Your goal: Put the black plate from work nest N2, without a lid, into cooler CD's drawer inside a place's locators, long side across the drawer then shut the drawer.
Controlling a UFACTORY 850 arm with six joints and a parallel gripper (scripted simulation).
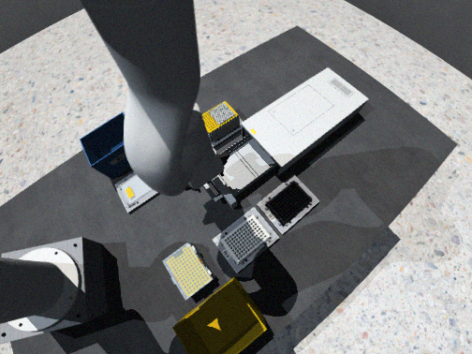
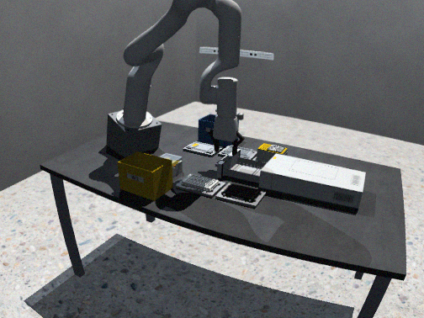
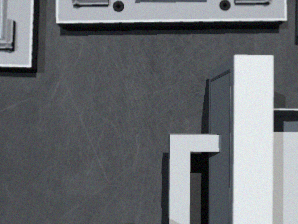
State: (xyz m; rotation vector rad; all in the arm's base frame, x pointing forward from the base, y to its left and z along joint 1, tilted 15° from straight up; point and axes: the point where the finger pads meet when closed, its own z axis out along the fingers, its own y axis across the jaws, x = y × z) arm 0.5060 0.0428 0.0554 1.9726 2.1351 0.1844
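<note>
Now: the black plate 180 mm to the right of my hand, 180 mm ahead of it and 70 mm below it. Round my hand: drawer (120 mm ahead, 50 mm below, 10 mm to the left); white plate (200 mm to the right, 70 mm below); yellow-rimmed tip box (190 mm to the left, 140 mm ahead, 40 mm below).
</note>
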